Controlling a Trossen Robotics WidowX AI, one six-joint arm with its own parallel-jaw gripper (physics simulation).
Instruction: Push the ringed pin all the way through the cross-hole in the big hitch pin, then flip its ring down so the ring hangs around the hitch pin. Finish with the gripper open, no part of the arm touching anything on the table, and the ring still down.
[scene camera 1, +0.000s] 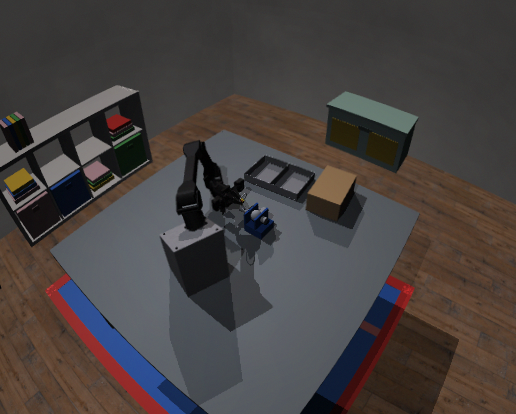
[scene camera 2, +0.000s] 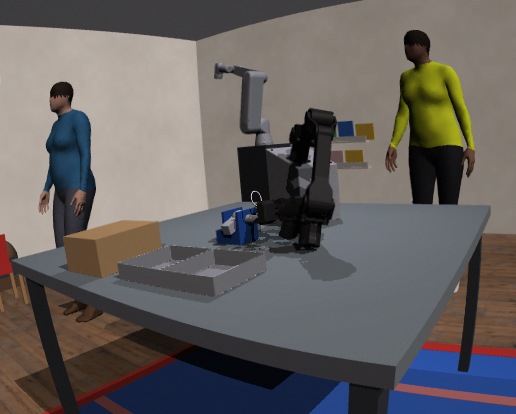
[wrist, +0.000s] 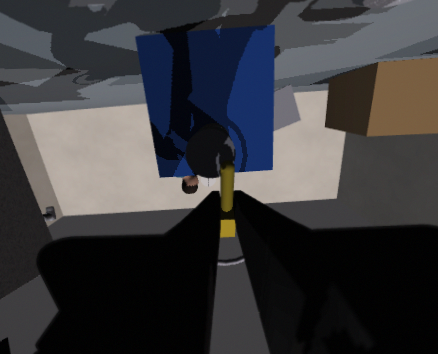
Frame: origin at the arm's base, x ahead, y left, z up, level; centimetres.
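Seen in the pictures: gripper, fingertip midpoint: (scene camera 1: 242, 203) (scene camera 2: 257, 210) (wrist: 226, 198); arm's base, origin of the base link: (scene camera 1: 195, 225) (scene camera 2: 298, 159).
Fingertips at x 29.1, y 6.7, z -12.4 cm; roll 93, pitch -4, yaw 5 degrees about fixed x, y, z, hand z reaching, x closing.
Offsets run from my fingertips to a thing's top centre. "pt": to the spot under its first point.
The ringed pin @[dx -0.1, dy +0.0, dz +5.6 cm] (wrist: 227, 189) (scene camera 1: 242, 200) is a yellow rod held between the fingertips of my black gripper (wrist: 226, 198) (scene camera 1: 240, 201) (scene camera 2: 258, 213). The gripper is shut on it. The pin's ring @[dx -0.2, dy -0.4, dz +5.6 cm] (scene camera 2: 256, 191) (wrist: 231, 263) stands up above the gripper in scene camera 2. The big grey hitch pin (scene camera 1: 255, 215) (scene camera 2: 229, 225) lies across the blue stand (scene camera 1: 258, 230) (scene camera 2: 229, 239) (wrist: 250, 65). In the wrist view its dark round end @[pt dx -1.1, dy +0.4, dz -2.9 cm] (wrist: 202, 150) faces me, and the yellow tip overlaps its lower right edge. The cross-hole is not clear; I cannot tell whether the tip is in it.
A grey two-compartment tray @[dx +32.6, dy +7.5, dz -5.5 cm] (scene camera 1: 272, 189) (scene camera 2: 167, 282) and a brown box @[dx +38.2, dy -20.9, dz +0.3 cm] (scene camera 1: 332, 185) (scene camera 2: 112, 245) (wrist: 405, 100) stand on the table near the blue stand. The arm's grey base block (scene camera 1: 200, 260) stands on the other side.
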